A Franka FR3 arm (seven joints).
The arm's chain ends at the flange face. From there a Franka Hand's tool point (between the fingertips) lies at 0.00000 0.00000 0.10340 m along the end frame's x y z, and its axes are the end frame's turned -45 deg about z.
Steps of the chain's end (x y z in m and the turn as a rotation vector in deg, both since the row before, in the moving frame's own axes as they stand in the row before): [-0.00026 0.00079 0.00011 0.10 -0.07 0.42]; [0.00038 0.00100 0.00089 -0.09 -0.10 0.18]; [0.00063 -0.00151 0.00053 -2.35 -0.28 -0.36]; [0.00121 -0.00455 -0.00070 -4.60 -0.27 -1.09]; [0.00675 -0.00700 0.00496 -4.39 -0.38 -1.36]
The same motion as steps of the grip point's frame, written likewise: [-0.00070 0.00016 0.00011 0.12 0.02 0.42]; [-0.00068 0.00096 0.00089 0.01 -0.13 0.18]; [-0.00183 0.00203 0.00044 -1.46 -1.86 -0.36]; [-0.00208 0.00322 -0.00103 -3.06 -3.44 -1.09]; [0.00370 0.00501 0.00465 -2.84 -3.37 -1.36]
